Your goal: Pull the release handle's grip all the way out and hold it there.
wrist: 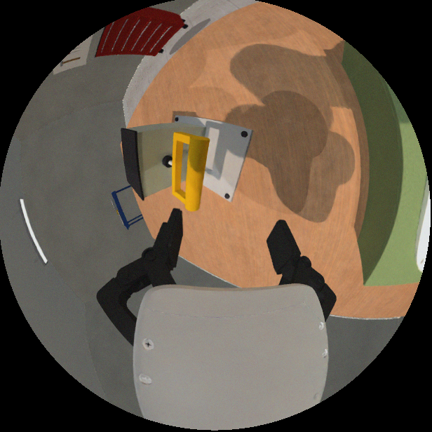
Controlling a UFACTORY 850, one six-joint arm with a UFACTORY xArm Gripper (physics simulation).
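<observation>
The release handle's yellow grip (196,172) is a D-shaped bar in front of a pale upright housing (154,155) with a dark top edge. A short rod with a black collar (168,161) shows between grip and housing. The housing stands on a grey base plate (234,162) with dark bolts, on the wooden table. My gripper (229,226) is wide open with nothing between its fingers. The left fingertip is close below the grip's lower end in the view; the right fingertip is farther right, over the table. Whether the left finger touches the grip cannot be told.
The wooden table (310,260) carries a large arm shadow. A green surface (405,240) lies at the right. A red slatted panel (140,32) is at the upper left, and a blue frame (120,210) shows past the table's edge at the left.
</observation>
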